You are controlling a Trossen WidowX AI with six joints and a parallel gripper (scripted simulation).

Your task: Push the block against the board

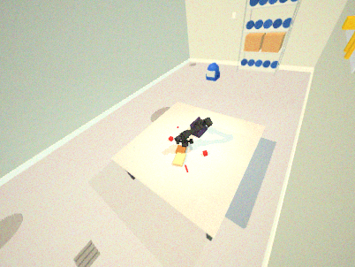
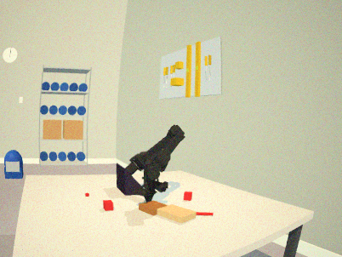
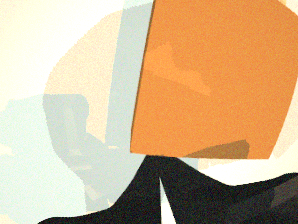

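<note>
Now: gripper tip 7 cm short of the square block and 1 cm below it. The rest, counted from my gripper tip: thin red strip 20 cm to the left, 20 cm ahead; board 17 cm ahead, 8 cm to the left, 1 cm above; tiny red piece 30 cm to the right, 18 cm behind.
</note>
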